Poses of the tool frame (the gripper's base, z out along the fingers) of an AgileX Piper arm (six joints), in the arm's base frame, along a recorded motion.
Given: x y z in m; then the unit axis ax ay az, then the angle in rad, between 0 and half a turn.
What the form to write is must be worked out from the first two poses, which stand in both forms.
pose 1, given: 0.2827 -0.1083 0.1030 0.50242 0.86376 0.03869 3.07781
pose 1, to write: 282.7 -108.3 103.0 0.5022 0.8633 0.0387 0.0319
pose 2, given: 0.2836 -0.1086 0.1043 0.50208 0.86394 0.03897 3.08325
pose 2, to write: 283.6 -108.6 104.3 0.5019 0.8636 0.0390 0.0292
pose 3, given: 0.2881 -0.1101 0.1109 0.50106 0.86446 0.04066 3.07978
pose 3, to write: 288.1 -110.1 110.9 0.5008 0.8640 0.0406 0.0309
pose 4, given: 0.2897 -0.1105 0.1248 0.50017 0.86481 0.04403 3.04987
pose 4, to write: 289.7 -110.5 124.8 0.4996 0.8639 0.0440 0.0458
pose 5, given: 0.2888 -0.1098 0.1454 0.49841 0.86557 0.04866 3.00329
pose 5, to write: 288.8 -109.8 145.4 0.4972 0.8635 0.0485 0.0691
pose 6, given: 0.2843 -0.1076 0.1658 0.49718 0.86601 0.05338 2.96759
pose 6, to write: 284.3 -107.6 165.8 0.4953 0.8627 0.0532 0.0869
